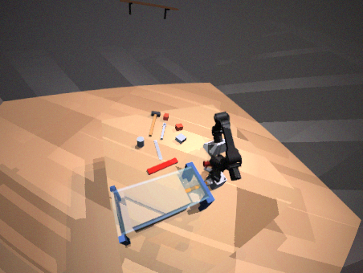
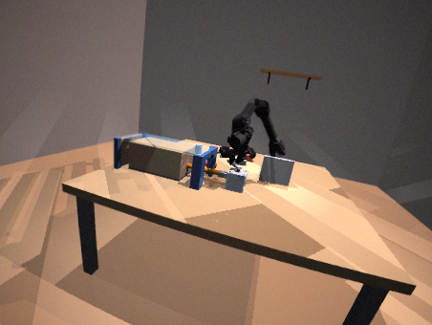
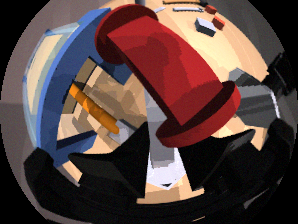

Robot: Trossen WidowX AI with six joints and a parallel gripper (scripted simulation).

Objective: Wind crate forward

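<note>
Now: gripper tip 2 cm below the winch handle. The rest, counted from my gripper tip: red grip (5 cm above, 2 cm to the right, 2 cm ahead); blue frame (11 cm ahead, 6 cm to the left, 1 cm above); grey winch (7 cm below, 6 cm behind, 4 cm to the left).
</note>
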